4 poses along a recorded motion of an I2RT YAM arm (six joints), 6.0 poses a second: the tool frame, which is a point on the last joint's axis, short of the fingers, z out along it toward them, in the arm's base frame.
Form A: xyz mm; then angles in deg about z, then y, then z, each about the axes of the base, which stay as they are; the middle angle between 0 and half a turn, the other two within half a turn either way.
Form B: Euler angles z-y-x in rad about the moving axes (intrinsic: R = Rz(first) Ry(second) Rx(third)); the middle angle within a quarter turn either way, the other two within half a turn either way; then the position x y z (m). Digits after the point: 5 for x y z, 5 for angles.
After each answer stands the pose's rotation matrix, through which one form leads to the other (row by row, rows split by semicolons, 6 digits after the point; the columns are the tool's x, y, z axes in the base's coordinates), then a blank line. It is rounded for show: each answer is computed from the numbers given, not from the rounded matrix.
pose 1, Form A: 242.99, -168.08, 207.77, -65.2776, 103.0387, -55.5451
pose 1, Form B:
-2.64375, 0.41965, -1.82043, 0.24299, -0.16808, 0.20777
-0.802377 0.228913 0.551171; -0.436100 0.405593 -0.803313; -0.407440 -0.884926 -0.225609

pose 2, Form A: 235.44, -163.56, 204.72, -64.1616, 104.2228, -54.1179
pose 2, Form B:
-2.63375, 0.43617, -1.84530, 0.23544, -0.16356, 0.20472
-0.791987 0.223515 0.568153; -0.440763 0.434616 -0.785390; -0.422475 -0.872439 -0.245693

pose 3, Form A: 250.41, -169.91, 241.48, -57.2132, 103.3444, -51.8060
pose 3, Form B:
-2.62257, 0.55494, -1.84581, 0.25041, -0.16991, 0.24148
-0.737998 0.305611 0.601631; -0.421594 0.487329 -0.764702; -0.526894 -0.817993 -0.230804

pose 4, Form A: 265.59, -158.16, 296.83, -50.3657, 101.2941, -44.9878
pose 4, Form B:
-2.51680, 0.67581, -1.82453, 0.26559, -0.15816, 0.29683
-0.632805 0.344284 0.693561; -0.456363 0.557777 -0.693266; -0.625532 -0.755218 -0.195845

